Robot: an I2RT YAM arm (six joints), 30 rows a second.
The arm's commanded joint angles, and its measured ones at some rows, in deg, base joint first. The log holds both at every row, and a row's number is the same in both.
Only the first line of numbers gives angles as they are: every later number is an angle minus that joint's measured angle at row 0.
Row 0, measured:
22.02, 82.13, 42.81, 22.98, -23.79, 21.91
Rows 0 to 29, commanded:
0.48, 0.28, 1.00, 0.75, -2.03, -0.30
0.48, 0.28, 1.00, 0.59, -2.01, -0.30
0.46, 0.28, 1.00, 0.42, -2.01, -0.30
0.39, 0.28, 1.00, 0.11, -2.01, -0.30
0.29, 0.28, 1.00, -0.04, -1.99, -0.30
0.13, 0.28, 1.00, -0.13, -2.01, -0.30
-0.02, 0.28, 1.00, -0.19, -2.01, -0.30
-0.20, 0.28, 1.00, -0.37, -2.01, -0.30
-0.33, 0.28, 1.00, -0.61, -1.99, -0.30
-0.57, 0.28, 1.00, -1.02, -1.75, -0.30
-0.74, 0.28, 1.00, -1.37, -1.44, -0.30
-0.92, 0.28, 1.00, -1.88, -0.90, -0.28
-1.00, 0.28, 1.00, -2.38, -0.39, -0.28
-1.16, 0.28, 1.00, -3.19, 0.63, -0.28
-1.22, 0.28, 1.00, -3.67, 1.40, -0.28
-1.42, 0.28, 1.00, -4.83, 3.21, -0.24
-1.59, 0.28, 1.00, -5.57, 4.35, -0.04
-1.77, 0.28, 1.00, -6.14, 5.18, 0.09
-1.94, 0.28, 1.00, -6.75, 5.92, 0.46
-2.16, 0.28, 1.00, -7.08, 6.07, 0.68
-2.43, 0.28, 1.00, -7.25, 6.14, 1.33
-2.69, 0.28, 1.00, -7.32, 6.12, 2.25
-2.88, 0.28, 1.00, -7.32, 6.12, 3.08
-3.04, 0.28, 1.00, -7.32, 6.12, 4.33
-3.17, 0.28, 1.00, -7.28, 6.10, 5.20
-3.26, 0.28, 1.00, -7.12, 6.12, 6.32
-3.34, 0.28, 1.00, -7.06, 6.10, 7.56
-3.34, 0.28, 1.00, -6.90, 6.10, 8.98
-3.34, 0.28, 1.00, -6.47, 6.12, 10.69
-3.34, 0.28, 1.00, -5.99, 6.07, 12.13
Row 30, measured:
-3.06, 0.65, 0.22, -7.65, 5.75, 5.99
